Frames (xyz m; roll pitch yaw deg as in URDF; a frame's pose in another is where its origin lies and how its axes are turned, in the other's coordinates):
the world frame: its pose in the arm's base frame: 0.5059 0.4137 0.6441 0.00 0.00 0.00
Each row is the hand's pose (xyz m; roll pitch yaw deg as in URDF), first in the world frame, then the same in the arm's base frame.
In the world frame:
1: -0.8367 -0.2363 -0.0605 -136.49 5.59 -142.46
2: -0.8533 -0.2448 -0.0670 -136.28 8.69 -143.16
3: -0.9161 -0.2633 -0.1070 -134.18 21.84 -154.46
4: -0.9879 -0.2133 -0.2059 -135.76 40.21 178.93
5: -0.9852 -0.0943 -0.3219 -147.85 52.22 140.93
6: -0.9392 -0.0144 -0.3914 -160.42 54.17 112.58
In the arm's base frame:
1: -0.3308 0.1774 0.5836 -136.49 5.59 -142.46
2: -0.3474 0.1689 0.5771 -136.28 8.69 -143.16
3: -0.4102 0.1504 0.5371 -134.18 21.84 -154.46
4: -0.4820 0.2004 0.4382 -135.76 40.21 178.93
5: -0.4793 0.3194 0.3222 -147.85 52.22 140.93
6: -0.4333 0.3993 0.2527 -160.42 54.17 112.58

